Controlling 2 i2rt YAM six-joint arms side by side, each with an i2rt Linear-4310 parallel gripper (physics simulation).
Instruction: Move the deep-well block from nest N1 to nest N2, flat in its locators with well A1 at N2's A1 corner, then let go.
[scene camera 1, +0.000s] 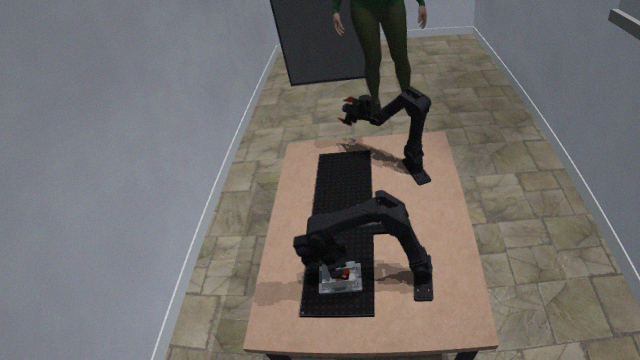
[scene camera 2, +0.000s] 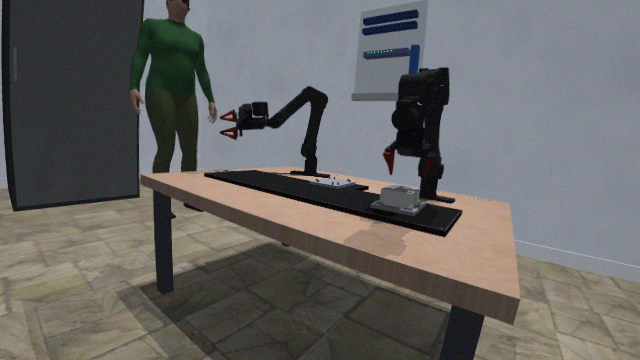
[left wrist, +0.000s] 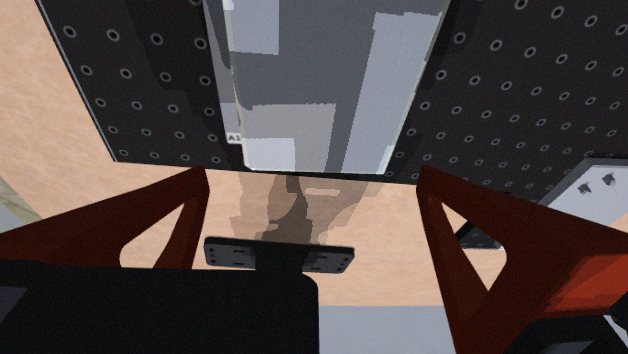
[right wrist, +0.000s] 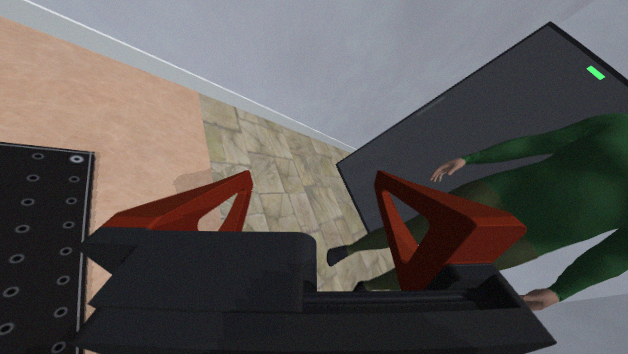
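Seen in the pictures: left gripper, between the fingertips: (scene camera 1: 345, 268) (scene camera 2: 407, 177) (left wrist: 312, 177); right gripper, between the fingertips: (scene camera 1: 340, 109) (scene camera 2: 219, 125) (right wrist: 313, 177); left arm's base, origin of its link: (scene camera 1: 422, 277) (scene camera 2: 427, 197) (left wrist: 279, 254); right arm's base, origin of its link: (scene camera 1: 416, 170) (scene camera 2: 310, 175).
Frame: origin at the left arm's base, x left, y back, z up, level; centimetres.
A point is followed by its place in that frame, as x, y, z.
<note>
The pale grey deep-well block (scene camera 1: 345, 285) @[5.4, -29.0, 3.6] (scene camera 2: 399, 198) @[3.4, -37.8, 4.9] (left wrist: 305, 80) @[2.3, -31.5, 6.7] sits flat on nest N1 (scene camera 2: 376, 206) @[-1.8, -40.3, 1.9] (left wrist: 231, 119) @[6.1, -25.1, 2.5], whose A1 label shows beside the block in the left wrist view. Nest N2 (scene camera 2: 334, 183) @[-28.7, -22.4, 2.4] (left wrist: 600, 200) @[-31.0, -21.7, 2.5] is a pale plate with small upright locators; in scene camera 1 my left arm mostly hides it. My left gripper (scene camera 1: 342, 275) @[1.5, -28.7, 9.8] (scene camera 2: 409, 175) @[1.5, -28.7, 9.8] (left wrist: 312, 177) @[1.5, -28.7, 9.8] is open and empty, pointing down above the block, its fingertips higher than the block's top. My right gripper (scene camera 1: 343, 110) @[-85.9, -37.1, 21.6] (scene camera 2: 221, 125) @[-85.9, -37.1, 21.6] (right wrist: 313, 177) @[-85.9, -37.1, 21.6] is open and empty, raised beyond the table's far end.
A black perforated board (scene camera 1: 342, 175) @[-57.0, -36.3, 1.3] (scene camera 2: 250, 176) @[-59.9, -37.7, 1.3] (right wrist: 45, 240) @[-72.7, -40.3, 1.3] lies on the wooden table (scene camera 1: 430, 325) @[19.6, 2.1, 0.0] (scene camera 2: 210, 195) @[-41.5, -65.9, 0.0] under the nests. A person in green (scene camera 1: 380, 30) (scene camera 2: 175, 60) (right wrist: 560, 180) stands beyond the table's end, near a dark cabinet (scene camera 1: 320, 45) (scene camera 2: 75, 100) (right wrist: 480, 105).
</note>
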